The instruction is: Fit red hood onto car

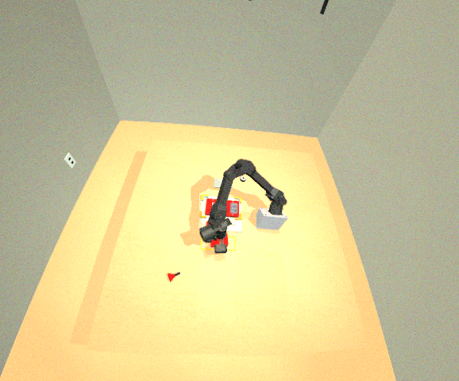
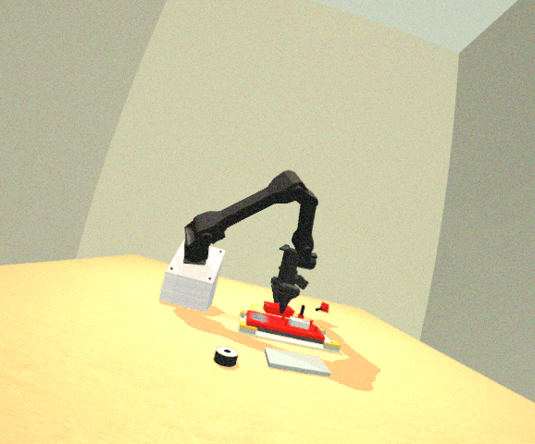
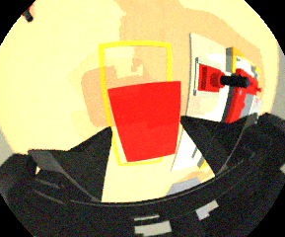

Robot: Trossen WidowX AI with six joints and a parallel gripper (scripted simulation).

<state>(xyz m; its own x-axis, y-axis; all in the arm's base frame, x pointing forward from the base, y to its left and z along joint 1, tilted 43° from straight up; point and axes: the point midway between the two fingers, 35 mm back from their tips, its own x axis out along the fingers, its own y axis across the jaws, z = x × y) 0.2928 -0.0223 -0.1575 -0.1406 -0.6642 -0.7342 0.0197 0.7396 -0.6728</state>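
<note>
Now: the grey engine block 200 mm to the right of my gripper tip and 10 mm above it. Round my gripper tip: black wheel (200 mm behind, 420 mm to the right); then red hood (right at my gripper tip).
</note>
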